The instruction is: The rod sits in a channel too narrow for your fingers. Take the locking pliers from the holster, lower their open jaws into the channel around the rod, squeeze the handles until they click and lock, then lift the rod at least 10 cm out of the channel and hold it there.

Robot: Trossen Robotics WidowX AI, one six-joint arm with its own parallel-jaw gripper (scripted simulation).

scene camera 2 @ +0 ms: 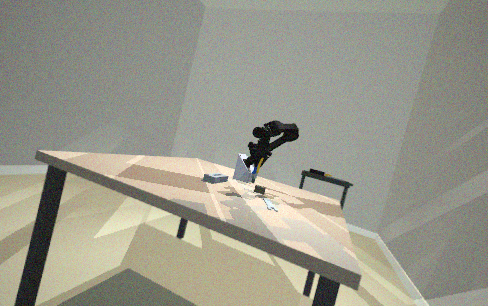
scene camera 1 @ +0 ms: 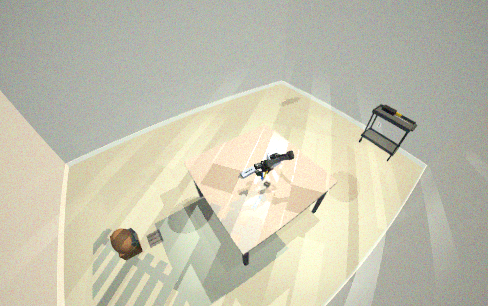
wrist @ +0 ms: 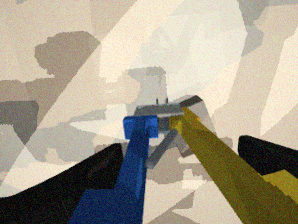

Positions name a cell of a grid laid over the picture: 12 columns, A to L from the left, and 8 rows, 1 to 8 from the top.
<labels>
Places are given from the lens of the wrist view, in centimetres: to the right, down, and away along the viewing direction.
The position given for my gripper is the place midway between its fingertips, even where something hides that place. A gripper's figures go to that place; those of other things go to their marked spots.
my gripper (wrist: H6): 2, 2, 9
holster (wrist: H4): 5, -1, 19
</labels>
